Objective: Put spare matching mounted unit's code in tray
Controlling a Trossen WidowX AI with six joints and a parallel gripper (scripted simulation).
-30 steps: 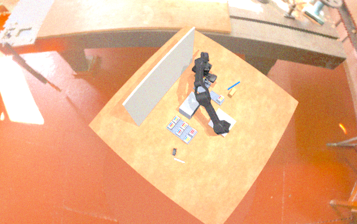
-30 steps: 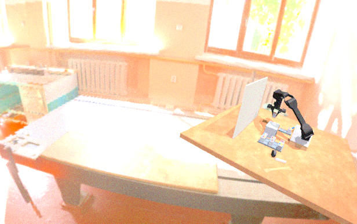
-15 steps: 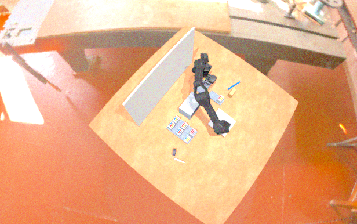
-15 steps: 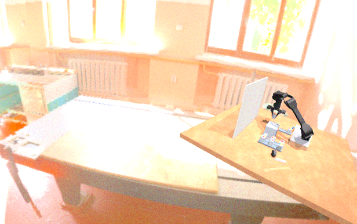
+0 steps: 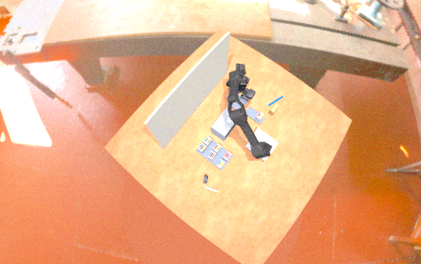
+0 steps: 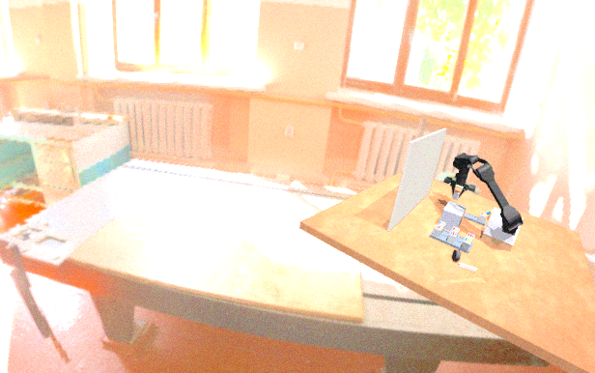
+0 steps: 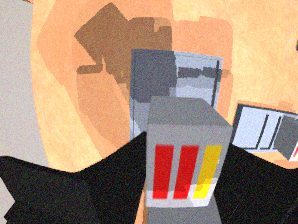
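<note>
Right now my gripper tip is 1 cm past the pale blue tray, 1 cm to the right of it and 8 cm above it. Also, from my gripper tip: grey mounted unit (3 cm behind, 22 cm to the left, 3 cm below); grey spare (2 cm above); wooden block (24 cm behind, 7 cm to the right, 6 cm below).
</note>
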